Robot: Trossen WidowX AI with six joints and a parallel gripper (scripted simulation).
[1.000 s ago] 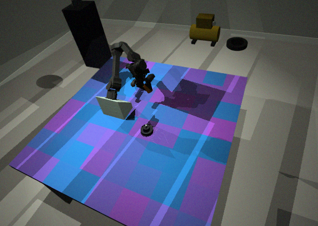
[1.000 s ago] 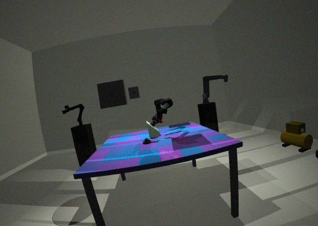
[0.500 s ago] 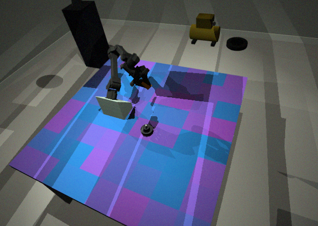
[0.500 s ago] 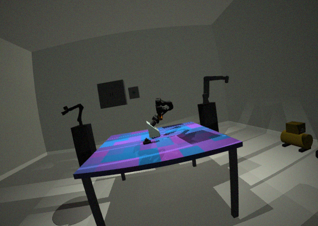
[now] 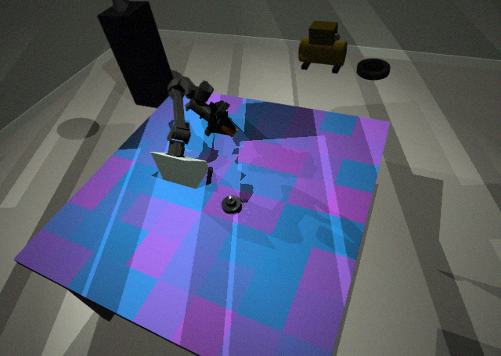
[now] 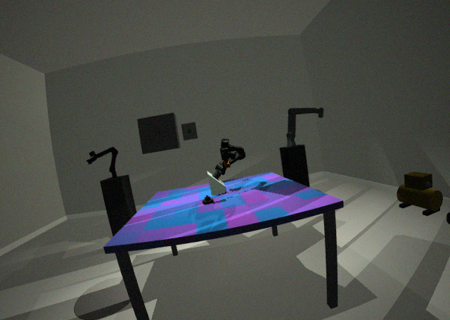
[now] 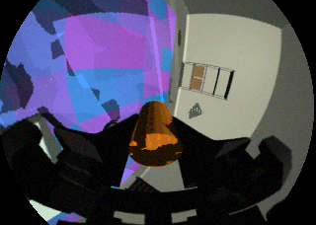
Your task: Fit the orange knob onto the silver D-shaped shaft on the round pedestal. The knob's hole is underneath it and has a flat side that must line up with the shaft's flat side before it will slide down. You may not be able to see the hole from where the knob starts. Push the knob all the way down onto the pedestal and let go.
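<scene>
The orange knob lies 30 mm behind my gripper tip and 20 mm above it. Round my gripper tip: round dark pedestal 40 mm ahead, 190 mm to the right, 220 mm below.
</scene>
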